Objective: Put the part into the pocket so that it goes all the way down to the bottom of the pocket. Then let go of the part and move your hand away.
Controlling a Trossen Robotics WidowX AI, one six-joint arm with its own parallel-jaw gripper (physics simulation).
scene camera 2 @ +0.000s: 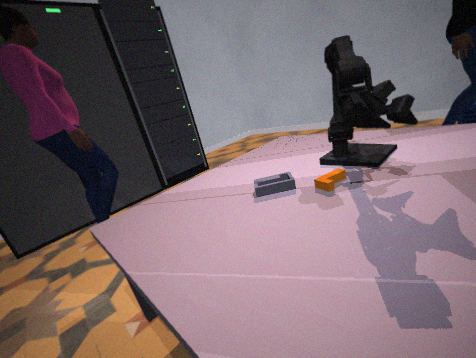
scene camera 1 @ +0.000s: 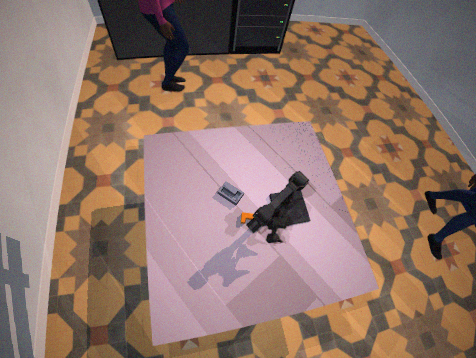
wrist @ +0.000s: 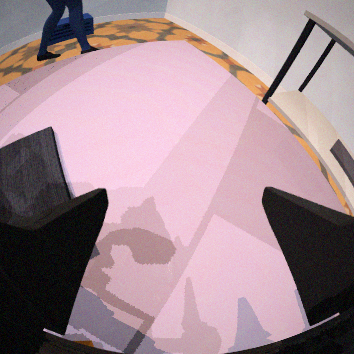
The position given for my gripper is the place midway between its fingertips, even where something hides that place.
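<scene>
Grey pocket block (scene camera 2: pixel 277 183) visible. My gripper (scene camera 2: pixel 402 125) (wrist: pixel 186 195) open, holding nothing.
</scene>
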